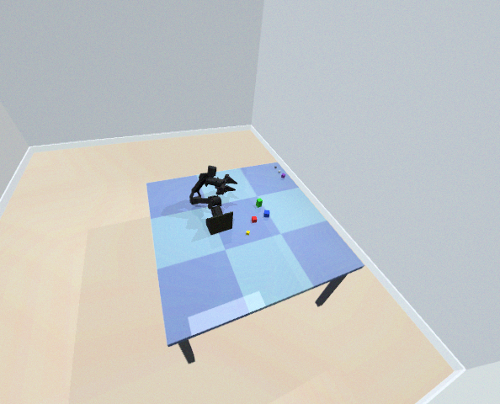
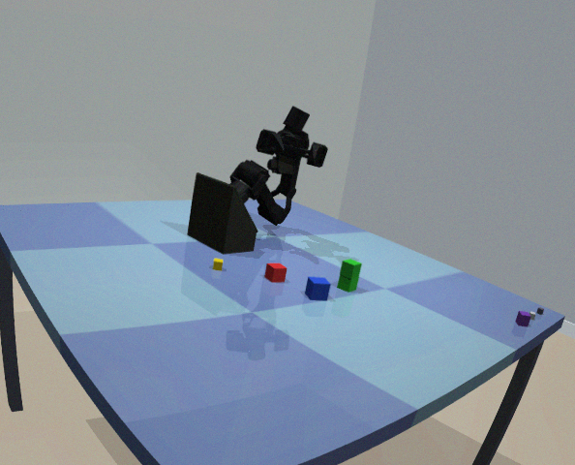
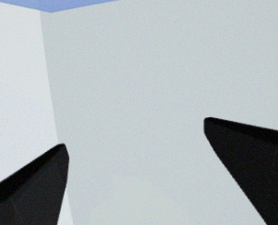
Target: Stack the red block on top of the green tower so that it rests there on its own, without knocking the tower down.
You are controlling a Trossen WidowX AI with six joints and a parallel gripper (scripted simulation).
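The red block lies 100 mm ahead of my gripper tip, 130 mm to the right of it and 260 mm below it. Also, from my gripper tip: blue block: 220 mm ahead, 120 mm to the right, 260 mm below; small yellow block: 220 mm to the right, 270 mm below; purple block: 650 mm ahead, 250 mm to the left, 260 mm below.
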